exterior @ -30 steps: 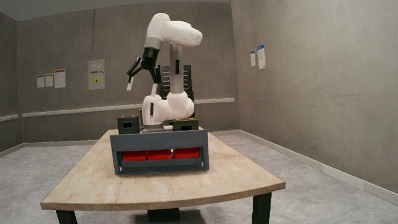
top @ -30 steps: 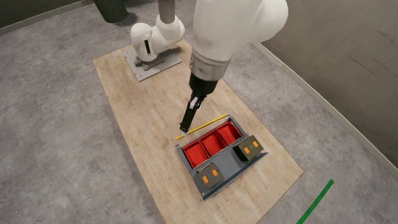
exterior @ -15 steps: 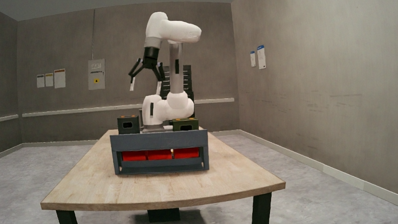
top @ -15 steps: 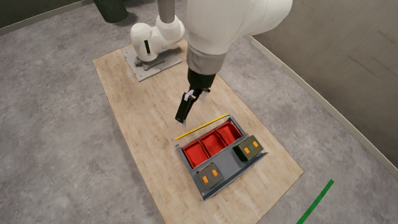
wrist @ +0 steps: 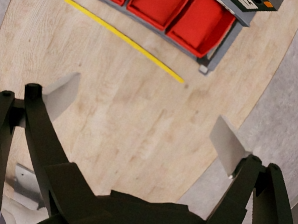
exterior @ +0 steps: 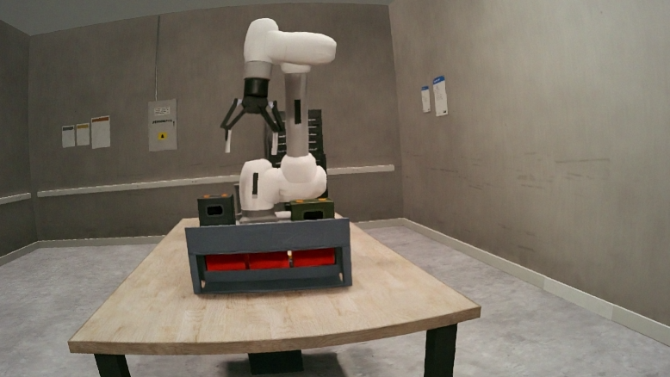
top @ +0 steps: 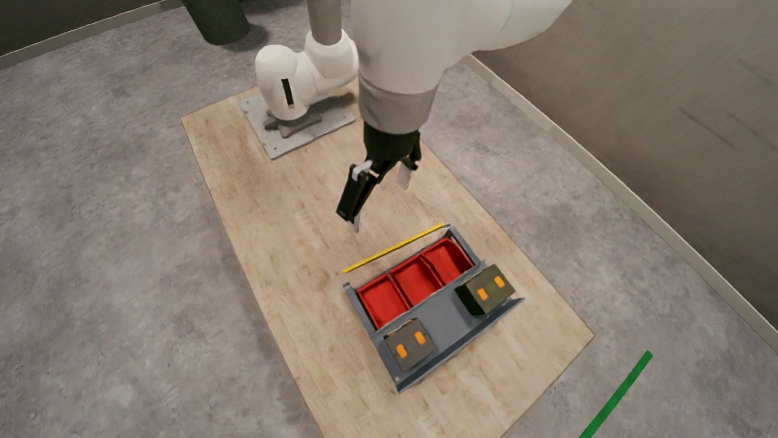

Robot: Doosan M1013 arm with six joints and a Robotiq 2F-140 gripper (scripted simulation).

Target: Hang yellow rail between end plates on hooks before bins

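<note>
Right now my hand is 32 cm above the yellow rail, 5 cm to the right of it and 3 cm short of it. Round my hand: dark box (26 cm ahead, 16 cm below, 10 cm to the right).
</note>
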